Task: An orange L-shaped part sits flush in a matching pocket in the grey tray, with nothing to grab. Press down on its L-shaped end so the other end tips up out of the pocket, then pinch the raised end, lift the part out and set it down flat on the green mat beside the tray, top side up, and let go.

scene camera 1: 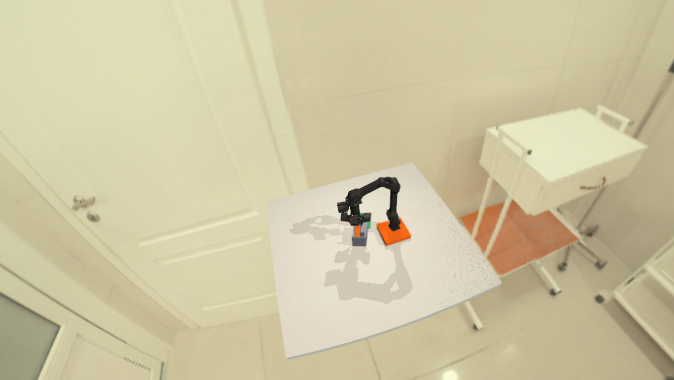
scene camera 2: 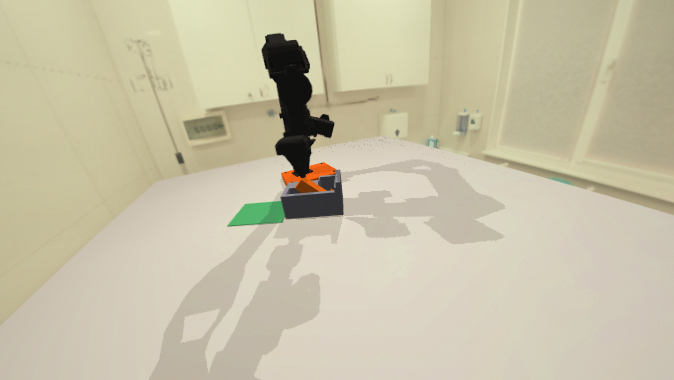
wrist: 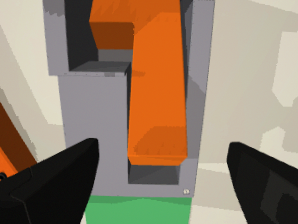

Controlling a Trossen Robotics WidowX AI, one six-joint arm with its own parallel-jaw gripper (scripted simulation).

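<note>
On scene camera 2 you'd see my gripper point(scene camera 2: 305, 173), which is open and holds nothing, along with a green mat point(scene camera 2: 267, 212). My gripper is there too in the wrist view point(wrist: 163, 150), and that view also has an orange L-shaped part point(wrist: 157, 122).
</note>
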